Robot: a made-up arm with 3 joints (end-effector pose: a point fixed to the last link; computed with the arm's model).
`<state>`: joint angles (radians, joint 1 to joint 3).
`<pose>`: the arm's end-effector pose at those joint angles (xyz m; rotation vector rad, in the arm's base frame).
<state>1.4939 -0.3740 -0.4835</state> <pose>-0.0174 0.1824 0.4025 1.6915 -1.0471 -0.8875</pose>
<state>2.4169 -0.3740 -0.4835</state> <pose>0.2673 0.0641 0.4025 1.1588 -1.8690 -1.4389</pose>
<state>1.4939 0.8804 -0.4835</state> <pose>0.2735 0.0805 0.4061 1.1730 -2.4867 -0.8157</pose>
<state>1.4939 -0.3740 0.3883</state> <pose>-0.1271 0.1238 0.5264 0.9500 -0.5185 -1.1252</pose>
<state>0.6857 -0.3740 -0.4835</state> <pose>-0.2599 0.0587 0.4025 1.8800 -0.2845 -0.3521</pose>
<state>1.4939 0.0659 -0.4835</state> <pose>0.0949 0.1840 0.3800 1.5830 -1.5619 -0.8968</pose>
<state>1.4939 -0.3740 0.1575</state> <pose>-0.1091 0.1360 0.4838 1.1493 -0.6584 -1.0807</pose>
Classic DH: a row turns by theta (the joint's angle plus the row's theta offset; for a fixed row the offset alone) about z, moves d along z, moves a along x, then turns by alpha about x. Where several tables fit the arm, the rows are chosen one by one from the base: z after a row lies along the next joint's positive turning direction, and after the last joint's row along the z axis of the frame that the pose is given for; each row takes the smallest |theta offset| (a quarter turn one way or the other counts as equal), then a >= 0, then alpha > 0; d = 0 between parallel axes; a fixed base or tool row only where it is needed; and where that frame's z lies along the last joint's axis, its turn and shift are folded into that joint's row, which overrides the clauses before.
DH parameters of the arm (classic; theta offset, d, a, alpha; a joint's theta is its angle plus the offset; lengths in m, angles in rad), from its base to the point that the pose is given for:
base (fixed): -1.534 0 0.1631 3.1416
joint 1: 0.4321 -0.2935 -0.0191 0.5518
joint 2: -0.4557 -0.3567 -0.0487 -2.0758
joint 3: 1.338 0.1778 -0.163 1.5708
tool (fixed): -1.5708 0.129 0 0

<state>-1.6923 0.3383 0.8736</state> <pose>0.0600 -0.5374 0.5455 0.7486 0.5725 1.3233</pose>
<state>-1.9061 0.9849 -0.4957</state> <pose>-0.2125 -0.4493 0.4161 2.2557 1.3184 0.3698</pose>
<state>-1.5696 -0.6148 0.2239</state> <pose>0.1386 -0.4287 0.5254 0.4699 1.1894 1.7267</pose>
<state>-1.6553 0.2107 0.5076</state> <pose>0.0474 -0.5215 0.4858 0.9636 0.8316 1.3090</pose>
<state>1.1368 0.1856 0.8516</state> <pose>-0.1817 0.1519 0.5557 0.6729 -0.5478 -1.2081</pose>
